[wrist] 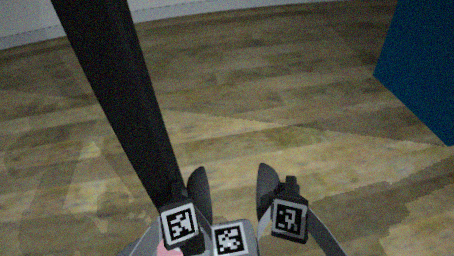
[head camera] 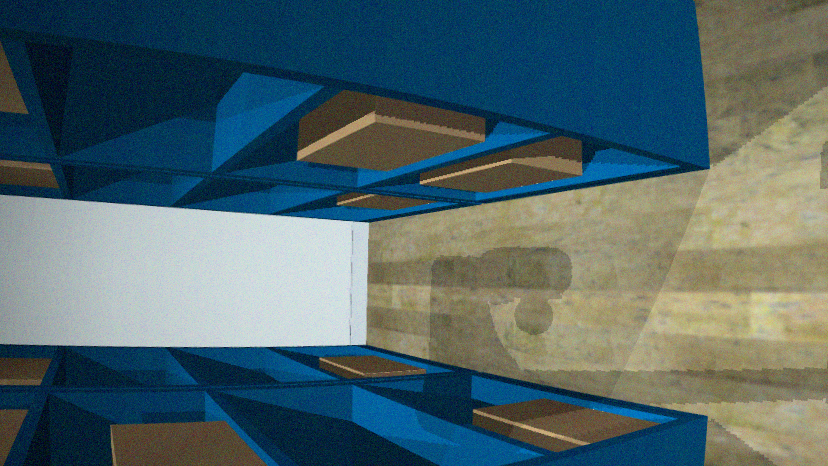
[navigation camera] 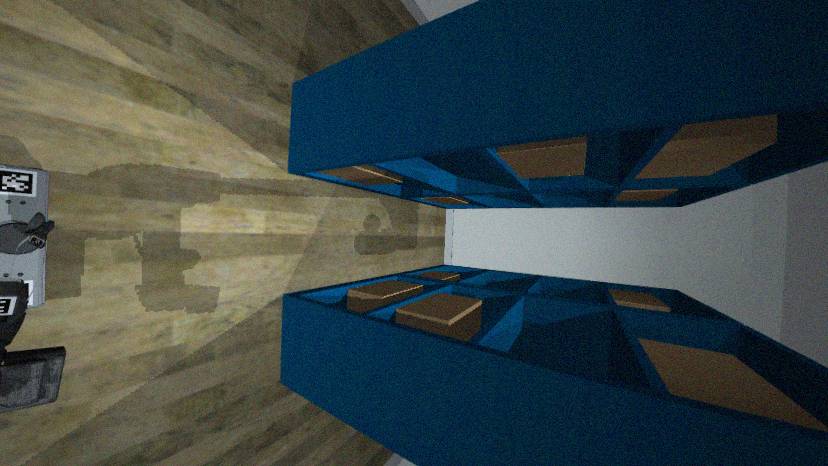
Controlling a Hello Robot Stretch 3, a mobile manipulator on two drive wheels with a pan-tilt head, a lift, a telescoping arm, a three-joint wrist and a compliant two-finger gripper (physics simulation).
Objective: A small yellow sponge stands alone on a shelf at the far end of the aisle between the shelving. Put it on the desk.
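Seen in the pictures: gripper, fingertip midpoint: (wrist: pixel 233 184) (navigation camera: pixel 17 211); robot's base at its link origin: (navigation camera: pixel 16 235).
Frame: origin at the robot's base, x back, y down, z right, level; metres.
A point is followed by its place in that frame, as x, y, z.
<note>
The yellow sponge and the desk do not show in any view. The head and navigation pictures lie on their sides. Two blue shelving units flank a narrow aisle: the right unit (head camera: pixel 521 75) @[-0.779, -0.639, 0.366] (navigation camera: pixel 405 382) @[-0.779, -0.758, 0.469] and the left unit (head camera: pixel 694 442) @[-0.778, -0.056, -0.381] (navigation camera: pixel 463 92) @[-0.778, -0.926, -0.499]. The aisle floor (head camera: pixel 399 312) @[-2.304, 0.000, -0.145] (navigation camera: pixel 428 231) @[-2.256, 0.000, -0.070] runs between them to a white wall (head camera: pixel 173 272) @[-2.644, -0.955, -0.001] (navigation camera: pixel 579 243) @[-2.645, -1.264, -0.023]. In the wrist view my gripper (wrist: pixel 233 184) @[-0.007, -0.446, -0.061] is open, with a gap and bare floor visible between its fingertips.
Brown boxes (head camera: pixel 394 138) @[-1.114, -0.706, 0.305] (navigation camera: pixel 440 306) @[-1.188, -0.681, 0.305] sit in several shelf compartments. In the wrist view a blue shelving panel (wrist: pixel 420 70) @[-0.778, -0.156, -0.562] stands at the right, and a long black bar (wrist: pixel 120 100) crosses the left. Shadows fall on the aisle floor. Part of my base (navigation camera: pixel 37 266) @[-0.035, -0.159, 0.068] shows at the navigation view's left edge.
</note>
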